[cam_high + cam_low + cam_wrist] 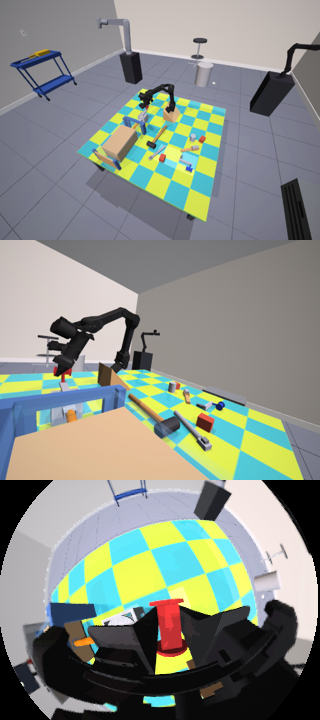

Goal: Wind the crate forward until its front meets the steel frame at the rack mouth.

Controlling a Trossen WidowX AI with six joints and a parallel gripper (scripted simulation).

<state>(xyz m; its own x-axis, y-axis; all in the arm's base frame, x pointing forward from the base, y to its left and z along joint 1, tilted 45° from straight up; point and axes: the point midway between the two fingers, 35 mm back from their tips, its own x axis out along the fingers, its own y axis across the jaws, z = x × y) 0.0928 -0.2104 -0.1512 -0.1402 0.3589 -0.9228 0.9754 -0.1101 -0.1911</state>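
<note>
My gripper tip is now 40 mm short of the winch handle, 30 mm above it and 20 mm to the right of it. Round my gripper tip: brush: 680 mm to the left, 230 mm ahead, 110 mm below; then red grip: 20 mm to the left; then grey winch: 100 mm below, 90 mm ahead, 20 mm to the left.
</note>
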